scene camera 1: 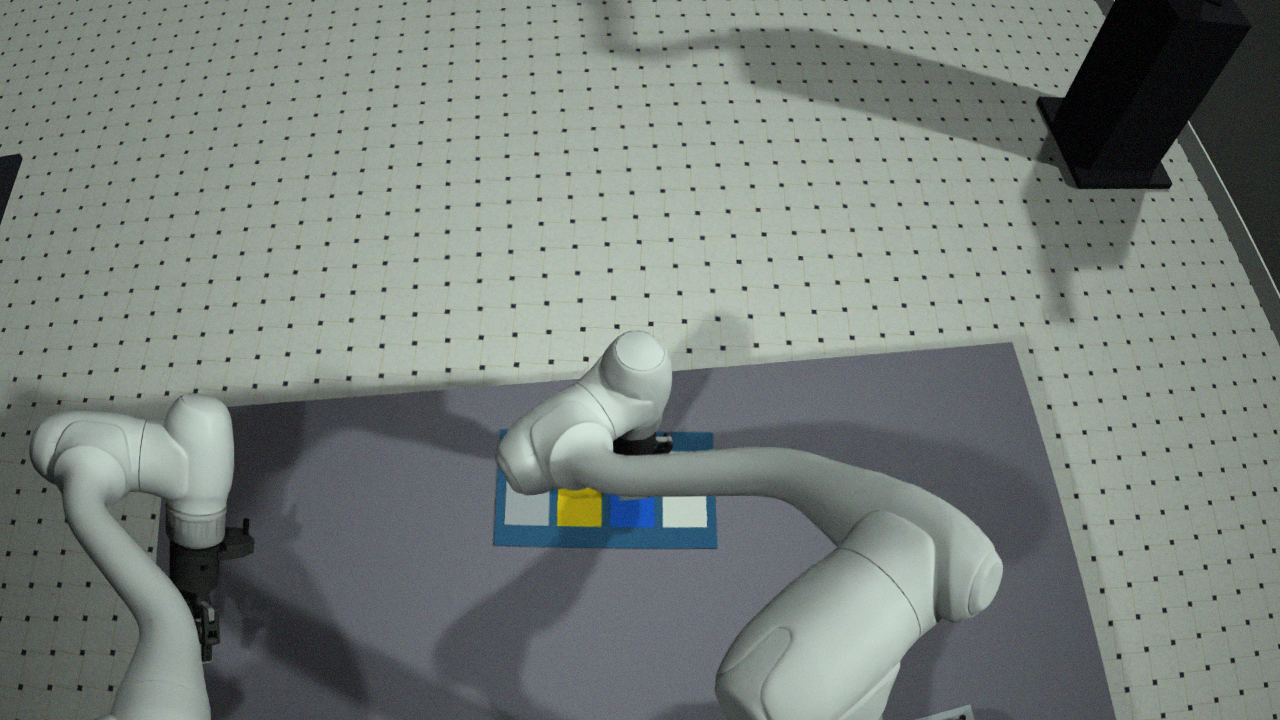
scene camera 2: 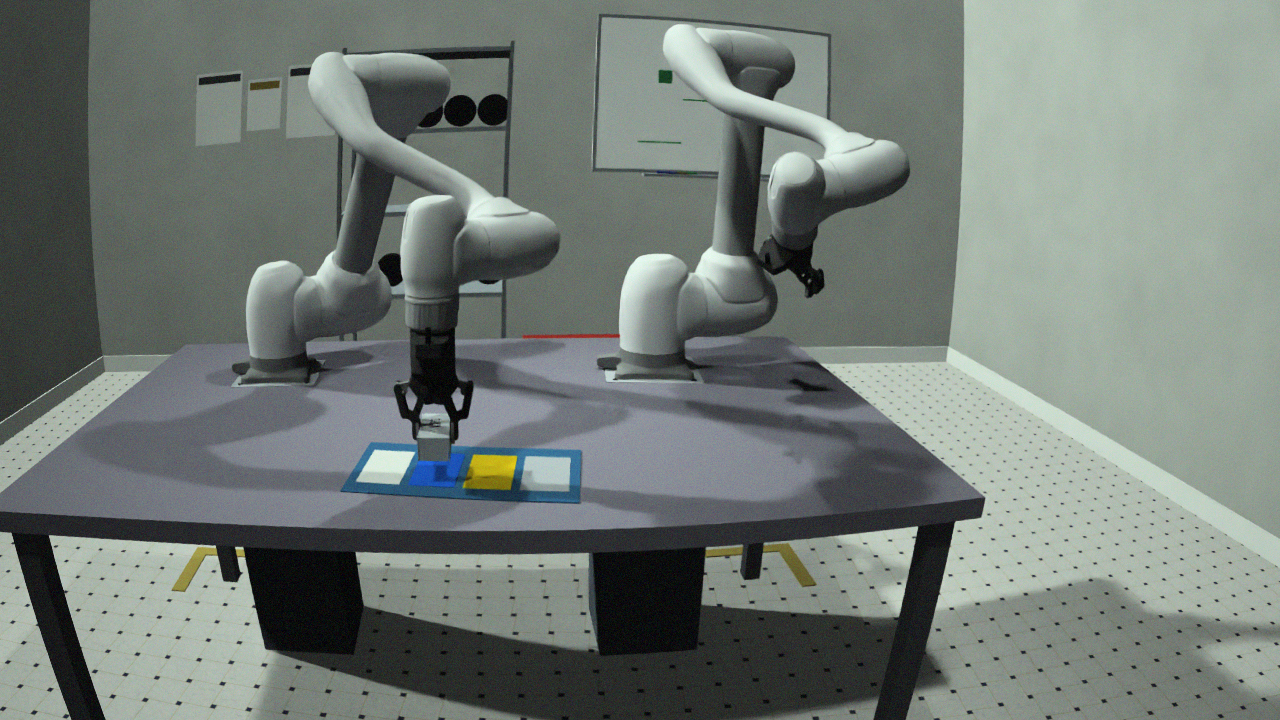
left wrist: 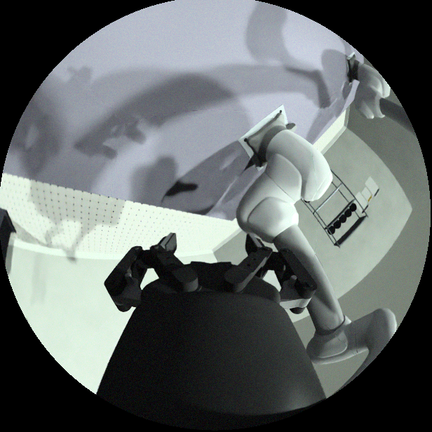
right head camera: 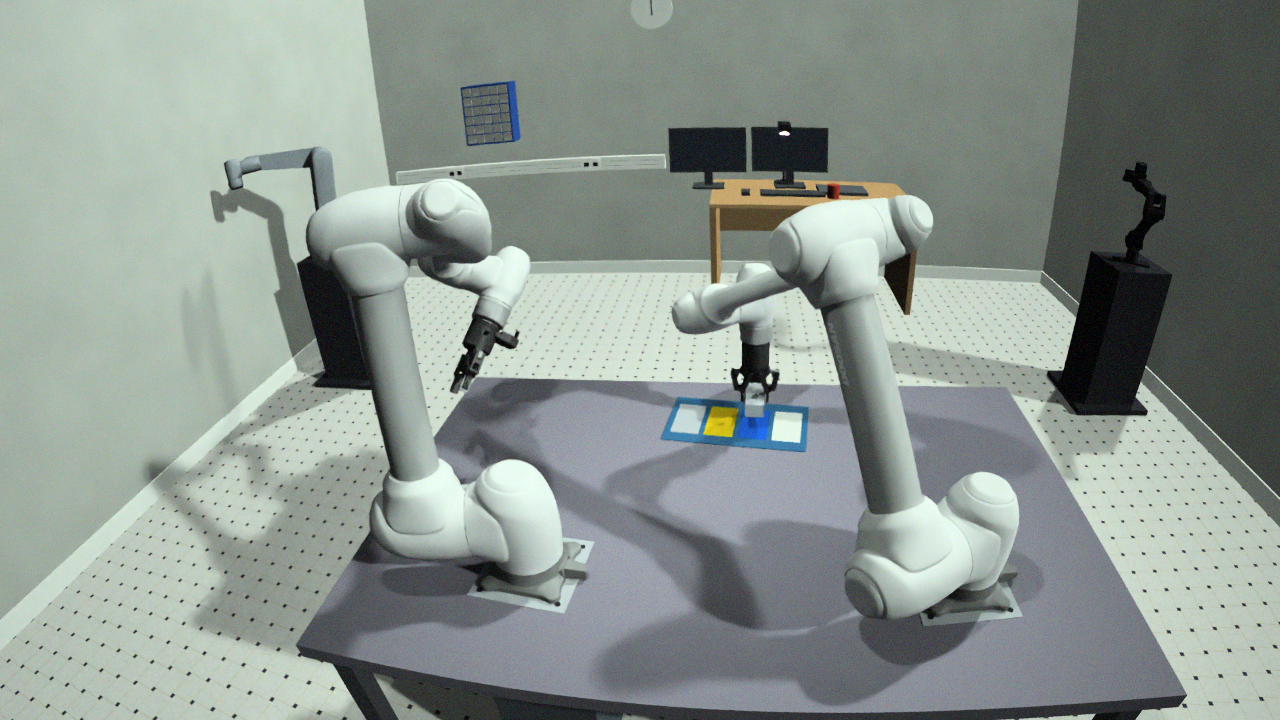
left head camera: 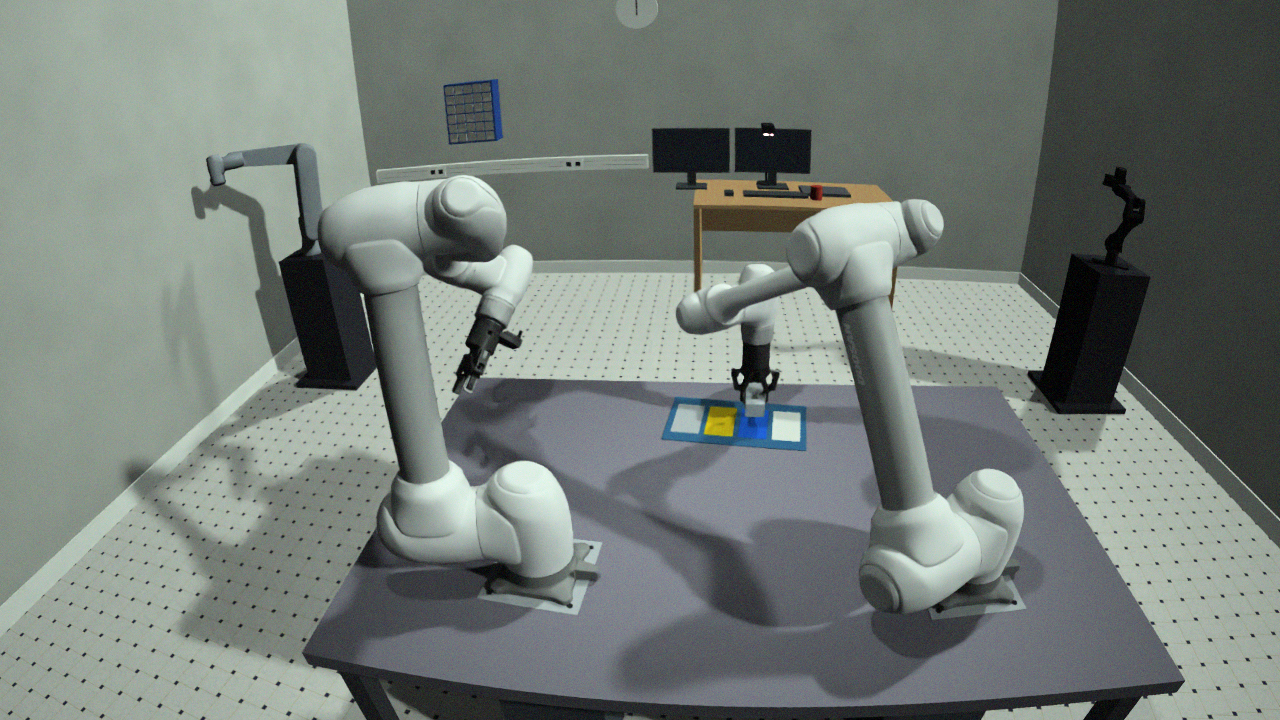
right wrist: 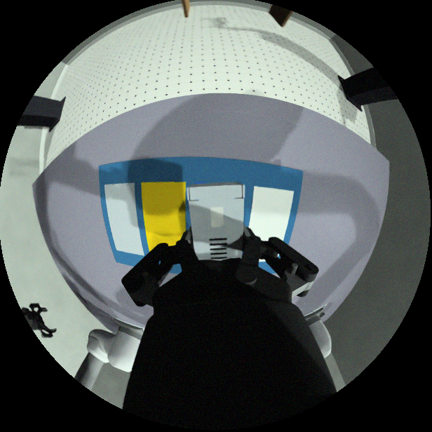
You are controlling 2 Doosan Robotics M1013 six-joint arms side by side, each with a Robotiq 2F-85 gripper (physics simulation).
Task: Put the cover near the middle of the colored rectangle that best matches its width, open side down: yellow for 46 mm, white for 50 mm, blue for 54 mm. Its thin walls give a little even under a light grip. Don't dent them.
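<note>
The light grey cover (left head camera: 754, 402) (right head camera: 755, 402) (scene camera 2: 434, 443) (right wrist: 217, 210) is held upright above the blue rectangle (left head camera: 753, 428) (right head camera: 753, 430) (scene camera 1: 632, 514) (scene camera 2: 435, 472). My right gripper (left head camera: 755, 394) (right head camera: 755, 394) (scene camera 2: 435, 431) (right wrist: 217, 231) is shut on it; its slotted top faces the wrist camera. The yellow rectangle (left head camera: 720, 420) (scene camera 1: 579, 508) (scene camera 2: 490, 471) (right wrist: 164, 210) and the white rectangle (left head camera: 785, 426) (scene camera 1: 684, 512) (scene camera 2: 385, 466) (right wrist: 272, 210) lie on either side of the blue one. My left gripper (left head camera: 464, 383) (scene camera 2: 816, 284) (left wrist: 210, 240) is open and empty, away from the cover.
A pale grey rectangle (left head camera: 687, 418) (scene camera 1: 526, 509) (scene camera 2: 546, 474) (right wrist: 122, 215) lies beyond the yellow one on the teal board (left head camera: 733, 442) (scene camera 1: 608, 538) (scene camera 2: 358, 488) (right wrist: 200, 166). The board lies near an edge of the purple-grey table (left head camera: 662, 573) (scene camera 2: 716, 465). Both arm bases stand on the same table.
</note>
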